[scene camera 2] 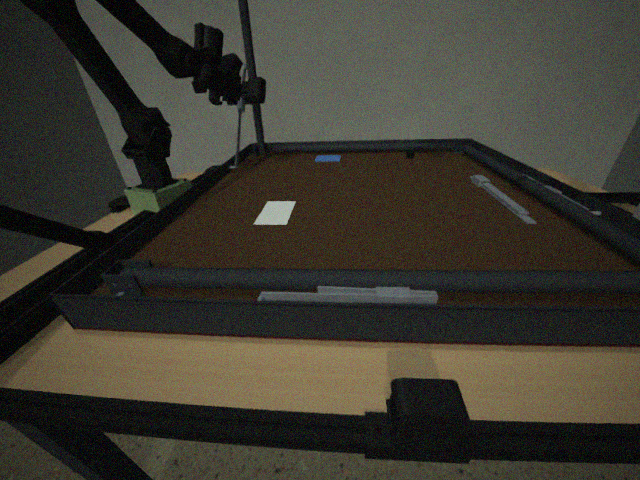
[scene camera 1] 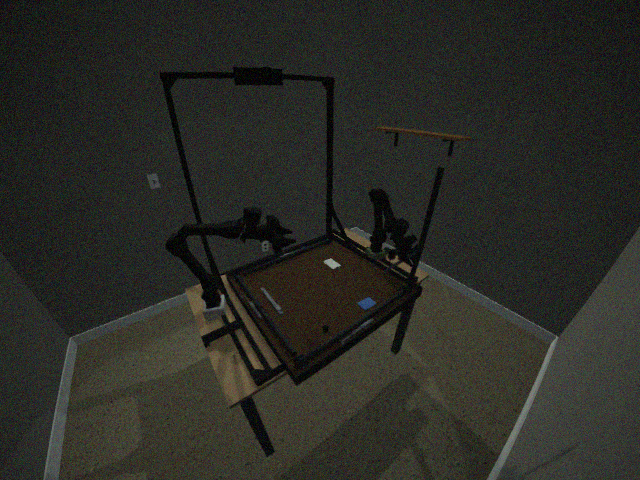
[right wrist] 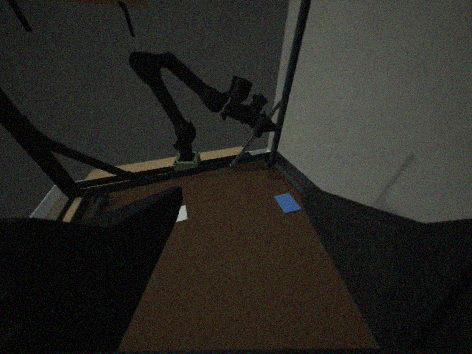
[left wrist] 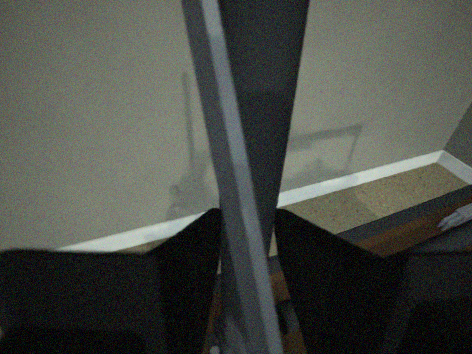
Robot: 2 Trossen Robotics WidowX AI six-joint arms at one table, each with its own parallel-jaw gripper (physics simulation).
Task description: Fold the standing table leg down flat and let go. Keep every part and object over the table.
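Frame: origin at the left arm's base, x ahead, y left, z up, level; metres.
Seen in the pictures: left gripper, fingertip midpoint: (scene camera 2: 254,102) (scene camera 1: 414,265) (right wrist: 277,128); right gripper, fingertip midpoint: (scene camera 1: 294,236) (right wrist: 242,193); left arm's base, origin of the base link: (scene camera 2: 158,184) (scene camera 1: 376,249) (right wrist: 186,157); right arm's base, origin of the base link: (scene camera 1: 213,302).
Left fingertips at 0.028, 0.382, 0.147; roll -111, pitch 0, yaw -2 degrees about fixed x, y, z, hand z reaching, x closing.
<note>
Pixels of each thing's top centre, then the offset from my left fingertips to it, as dx, dy, dz. "spot": a spot on its surface instead. Level surfaces: height alone.
- upturned table, its level: dz -0.178
- white card, surface spot: (scene camera 2: 275,212) (scene camera 1: 331,263) spot: +0.278, -0.379, -0.176
- blue card, middle of its top: (scene camera 2: 328,157) (right wrist: 287,202) (scene camera 1: 367,303) +0.241, +0.004, -0.159
An upturned table (scene camera 1: 310,294) (scene camera 2: 403,227) (right wrist: 230,260) shows its brown underside within dark rims. One dark leg (scene camera 1: 429,211) (scene camera 2: 248,36) (left wrist: 265,75) (right wrist: 292,65) stands nearly upright at the right corner in scene camera 1. Its thin grey strut (scene camera 2: 238,131) (left wrist: 232,120) (right wrist: 246,145) slants beside it. My left gripper (scene camera 1: 413,246) (scene camera 2: 255,90) (left wrist: 247,218) (right wrist: 277,128) is at the leg, above the rim, with its fingertips close against both sides. Finger contact is partly hidden by the strut. My right gripper (scene camera 1: 287,244) (right wrist: 242,193) is open and empty, above the opposite rim, away from the leg.
A white card (scene camera 1: 331,263) (scene camera 2: 275,212) (right wrist: 183,214) and a blue card (scene camera 1: 367,303) (scene camera 2: 327,158) (right wrist: 287,203) lie on the underside. Grey struts (scene camera 1: 271,300) (scene camera 2: 501,198) lie flat along other rims. A tall dark frame (scene camera 1: 329,155) rises behind. A shelf (scene camera 1: 423,133) hangs on the wall.
</note>
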